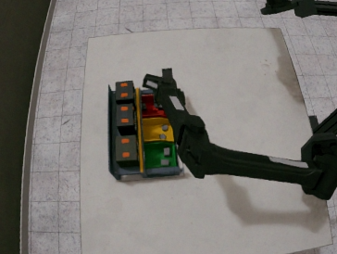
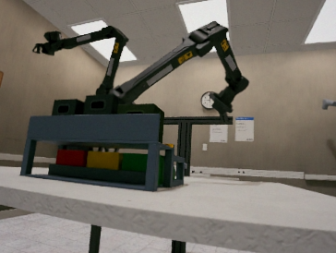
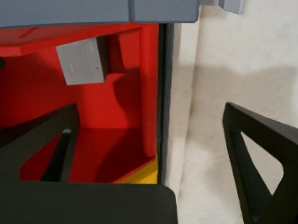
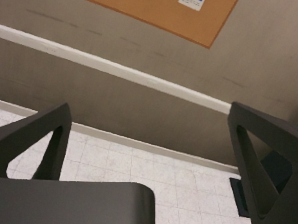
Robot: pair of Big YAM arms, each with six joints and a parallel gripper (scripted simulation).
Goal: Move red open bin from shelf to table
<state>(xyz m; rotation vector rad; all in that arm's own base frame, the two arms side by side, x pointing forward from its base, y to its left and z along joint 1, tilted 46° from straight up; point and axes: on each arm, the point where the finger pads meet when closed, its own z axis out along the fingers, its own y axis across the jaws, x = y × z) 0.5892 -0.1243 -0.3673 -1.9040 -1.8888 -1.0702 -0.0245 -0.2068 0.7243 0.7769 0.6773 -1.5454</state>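
Now: left hand 80 mm short of the red bin and 10 mm above it. Also, from my left hand: green bin (230 mm to the left, 70 mm ahead, 10 mm below); yellow bin (110 mm to the left, 80 mm ahead, 10 mm below).
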